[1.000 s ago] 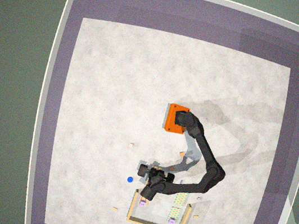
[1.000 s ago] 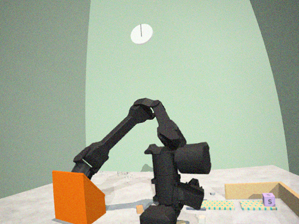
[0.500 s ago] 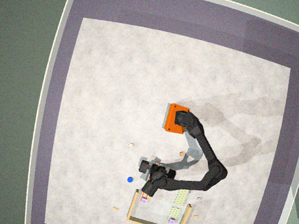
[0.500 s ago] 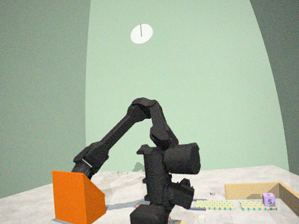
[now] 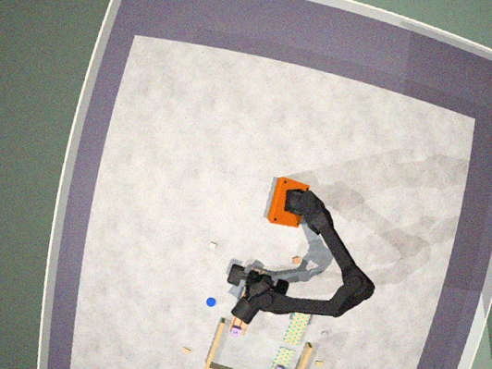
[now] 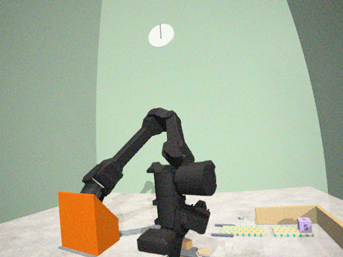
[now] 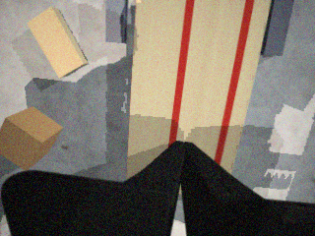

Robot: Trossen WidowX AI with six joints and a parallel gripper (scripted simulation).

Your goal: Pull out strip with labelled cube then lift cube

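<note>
Now: the blue disc 10 cm ahead of my gripper tip and 15 cm to the right of it.
</note>
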